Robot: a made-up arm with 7 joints. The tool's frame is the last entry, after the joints.
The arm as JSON. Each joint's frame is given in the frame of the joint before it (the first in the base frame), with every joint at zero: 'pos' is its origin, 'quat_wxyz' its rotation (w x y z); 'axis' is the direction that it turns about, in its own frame. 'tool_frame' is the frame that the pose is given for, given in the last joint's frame.
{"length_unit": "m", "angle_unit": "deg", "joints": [
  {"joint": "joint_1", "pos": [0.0, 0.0, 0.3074], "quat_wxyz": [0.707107, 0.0, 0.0, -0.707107], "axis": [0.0, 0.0, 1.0]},
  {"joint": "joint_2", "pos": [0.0, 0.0, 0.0], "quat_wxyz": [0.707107, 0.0, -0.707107, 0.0], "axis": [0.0, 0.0, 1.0]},
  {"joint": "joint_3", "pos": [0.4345, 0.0, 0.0], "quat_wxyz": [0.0, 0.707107, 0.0, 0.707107], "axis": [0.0, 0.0, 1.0]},
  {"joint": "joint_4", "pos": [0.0, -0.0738, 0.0], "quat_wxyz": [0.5, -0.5, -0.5, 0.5], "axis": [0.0, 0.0, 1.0]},
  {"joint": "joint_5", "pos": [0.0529, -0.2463, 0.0], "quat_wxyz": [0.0, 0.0, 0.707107, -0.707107], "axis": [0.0, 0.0, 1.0]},
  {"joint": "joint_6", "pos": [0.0, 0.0, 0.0], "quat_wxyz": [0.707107, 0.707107, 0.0, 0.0], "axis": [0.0, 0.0, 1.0]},
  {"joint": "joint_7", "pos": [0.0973, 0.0, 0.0], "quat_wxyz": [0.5, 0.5, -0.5, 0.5], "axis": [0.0, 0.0, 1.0]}
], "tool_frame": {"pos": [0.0, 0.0, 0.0], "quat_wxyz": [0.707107, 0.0, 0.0, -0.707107]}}
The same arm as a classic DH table. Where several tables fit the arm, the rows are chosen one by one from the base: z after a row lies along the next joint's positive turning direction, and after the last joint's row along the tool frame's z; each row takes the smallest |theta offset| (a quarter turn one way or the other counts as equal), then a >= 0, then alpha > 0; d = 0 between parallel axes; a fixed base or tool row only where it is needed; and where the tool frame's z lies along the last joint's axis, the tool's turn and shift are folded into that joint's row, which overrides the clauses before.
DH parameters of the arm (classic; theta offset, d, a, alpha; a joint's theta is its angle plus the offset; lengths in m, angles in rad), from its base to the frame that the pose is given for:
joint_1: 0 0.3074 0 -1.5708
joint_2: 0 0 0 1.5708
joint_3: 0 0.4345 0.0738 1.5708
joint_4: 0 0 -0.0529 -1.5708
joint_5: 0 0.2463 0 1.5708
joint_6: 0 0 0.0973 1.5708
joint_7: 0 0 0 0

